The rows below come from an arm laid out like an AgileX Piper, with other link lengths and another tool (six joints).
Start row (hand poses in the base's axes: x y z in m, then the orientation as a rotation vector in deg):
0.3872 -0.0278 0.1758 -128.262 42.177 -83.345
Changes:
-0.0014 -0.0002 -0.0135 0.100 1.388 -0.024
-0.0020 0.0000 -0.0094 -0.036 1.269 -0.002
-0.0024 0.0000 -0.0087 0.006 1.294 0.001
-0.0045 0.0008 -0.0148 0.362 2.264 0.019
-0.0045 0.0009 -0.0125 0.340 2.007 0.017
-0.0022 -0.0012 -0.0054 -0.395 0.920 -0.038
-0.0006 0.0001 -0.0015 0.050 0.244 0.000
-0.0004 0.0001 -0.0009 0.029 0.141 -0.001
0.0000 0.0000 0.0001 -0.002 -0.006 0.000
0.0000 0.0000 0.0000 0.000 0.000 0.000
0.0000 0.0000 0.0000 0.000 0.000 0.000
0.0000 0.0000 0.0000 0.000 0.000 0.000
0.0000 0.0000 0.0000 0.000 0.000 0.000
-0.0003 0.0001 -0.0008 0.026 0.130 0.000
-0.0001 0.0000 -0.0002 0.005 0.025 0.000
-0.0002 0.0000 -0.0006 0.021 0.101 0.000
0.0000 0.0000 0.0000 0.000 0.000 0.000
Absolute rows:
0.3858 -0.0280 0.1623 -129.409 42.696 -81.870
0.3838 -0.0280 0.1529 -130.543 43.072 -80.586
0.3814 -0.0280 0.1442 -131.657 43.471 -79.233
0.3769 -0.0272 0.1294 -133.309 44.321 -76.587
0.3724 -0.0263 0.1169 -134.722 45.072 -74.198
0.3702 -0.0275 0.1115 -135.784 45.213 -73.490
0.3696 -0.0274 0.1100 -135.945 45.308 -73.190
0.3692 -0.0273 0.1091 -136.038 45.364 -73.017
0.3692 -0.0273 0.1092 -136.035 45.361 -73.025
0.3692 -0.0273 0.1092 -136.035 45.361 -73.025
0.3692 -0.0273 0.1092 -136.035 45.361 -73.025
0.3692 -0.0273 0.1092 -136.035 45.361 -73.025
0.3692 -0.0273 0.1092 -136.035 45.361 -73.025
0.3689 -0.0272 0.1084 -136.121 45.411 -72.865
0.3688 -0.0272 0.1082 -136.138 45.421 -72.834
0.3686 -0.0272 0.1076 -136.204 45.460 -72.709
0.3686 -0.0272 0.1076 -136.204 45.460 -72.709

